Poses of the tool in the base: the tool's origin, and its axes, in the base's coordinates. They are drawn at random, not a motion.
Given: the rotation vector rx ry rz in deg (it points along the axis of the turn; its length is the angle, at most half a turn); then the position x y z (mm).
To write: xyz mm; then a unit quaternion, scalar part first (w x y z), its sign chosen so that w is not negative. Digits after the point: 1 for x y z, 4 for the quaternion.
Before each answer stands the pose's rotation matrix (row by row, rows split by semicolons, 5 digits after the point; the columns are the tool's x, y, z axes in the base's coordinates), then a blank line. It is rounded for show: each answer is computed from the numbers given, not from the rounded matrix.
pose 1, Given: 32.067 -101.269 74.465 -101.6 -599.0 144.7
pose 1, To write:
-0.53896 -0.75778 -0.36782; 0.12519 0.35976 -0.92461; 0.83298 -0.54437 -0.09903

-101.6 -599.0 144.7 0.4248 0.2238 -0.7067 0.5197
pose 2, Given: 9.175 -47.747 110.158 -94.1 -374.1 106.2
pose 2, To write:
-0.49745 -0.83450 -0.23698; 0.74348 -0.26936 -0.61212; 0.44697 -0.48069 0.75442

-94.1 -374.1 106.2 0.4969 0.0661 -0.3441 0.7939
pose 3, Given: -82.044 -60.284 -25.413 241.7 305.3 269.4
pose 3, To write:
0.51114 0.79893 -0.31694; 0.33093 0.15739 0.93044; 0.79324 -0.58047 -0.18394

241.7 305.3 269.4 0.6092 -0.6200 -0.4556 -0.1920
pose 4, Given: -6.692 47.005 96.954 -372.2 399.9 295.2
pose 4, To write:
-0.30325 -0.88967 0.34137; 0.81904 -0.06025 0.57056; -0.48704 0.45262 0.74695

-372.2 399.9 295.2 0.5881 -0.0501 0.3522 0.7264
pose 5, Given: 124.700 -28.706 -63.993 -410.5 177.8 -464.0
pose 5, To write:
0.56758 -0.04593 -0.82204; -0.58341 -0.72694 -0.36220; -0.58094 0.68516 -0.43939

-410.5 177.8 -464.0 0.3167 0.8267 -0.1903 -0.4243
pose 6, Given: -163.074 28.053 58.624 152.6 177.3 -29.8
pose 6, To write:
0.72629 -0.32237 -0.60710; -0.27052 -0.94598 0.17869; -0.63191 0.03445 -0.77427

152.6 177.3 -29.8 0.0388 -0.9282 0.1597 0.3337
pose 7, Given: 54.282 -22.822 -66.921 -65.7 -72.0 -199.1
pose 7, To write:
0.38028 0.59710 -0.70630; -0.90423 0.07959 -0.41957; -0.19431 0.79821 0.57018

-65.7 -72.0 -199.1 0.7124 0.4274 -0.1797 -0.5269
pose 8, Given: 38.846 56.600 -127.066 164.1 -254.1 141.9
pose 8, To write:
-0.68216 0.70300 -0.20112; -0.32071 -0.53484 -0.78172; -0.65712 -0.46876 0.59031

164.1 -254.1 141.9 0.3055 0.2561 0.3732 -0.8378
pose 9, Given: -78.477 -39.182 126.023 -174.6 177.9 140.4
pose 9, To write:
-0.40017 -0.11847 -0.90875; 0.61286 -0.77186 -0.16925; -0.68137 -0.62466 0.38148

-174.6 177.9 140.4 0.2288 -0.4975 -0.2484 0.7990
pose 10, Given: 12.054 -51.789 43.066 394.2 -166.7 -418.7
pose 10, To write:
0.38733 -0.66959 -0.63374; 0.50099 0.72991 -0.46502; 0.77394 -0.13738 0.61817

394.2 -166.7 -418.7 0.8270 0.0991 -0.4256 0.3539
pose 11, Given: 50.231 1.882 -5.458 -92.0 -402.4 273.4
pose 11, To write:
0.99524 0.09686 -0.01037; -0.06988 0.63575 -0.76872; -0.06786 0.76579 0.63950

-92.0 -402.4 273.4 0.9042 0.4243 0.0159 -0.0461
